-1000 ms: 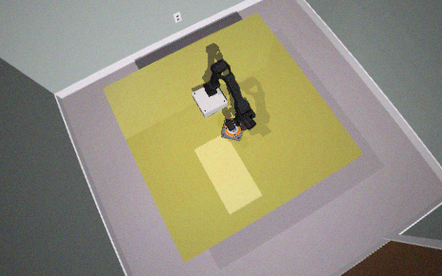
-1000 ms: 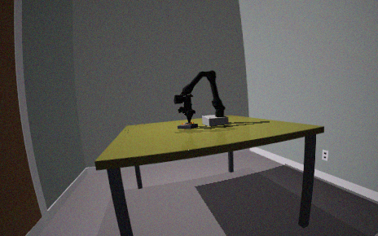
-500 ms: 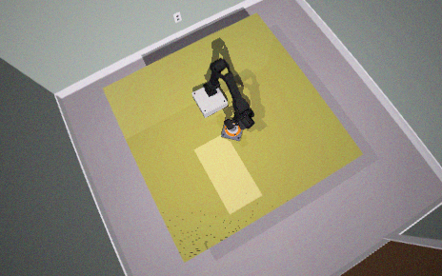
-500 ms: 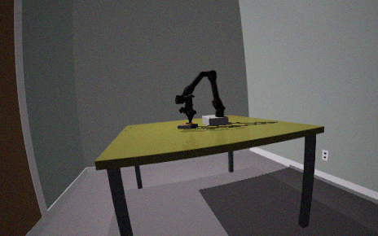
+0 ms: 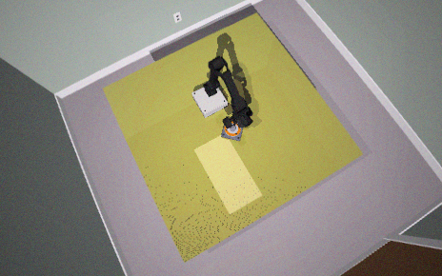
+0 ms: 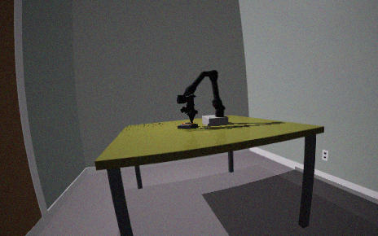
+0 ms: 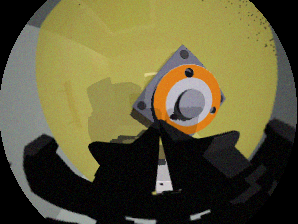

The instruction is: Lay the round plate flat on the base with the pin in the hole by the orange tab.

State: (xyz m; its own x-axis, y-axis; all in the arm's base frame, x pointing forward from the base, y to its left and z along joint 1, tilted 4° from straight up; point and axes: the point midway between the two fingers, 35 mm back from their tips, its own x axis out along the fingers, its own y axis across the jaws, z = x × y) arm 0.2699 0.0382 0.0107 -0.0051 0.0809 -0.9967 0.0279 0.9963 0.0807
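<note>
My gripper tip is now 50 mm to the left of the dark square base, 20 mm short of it and 20 mm above it.
</note>
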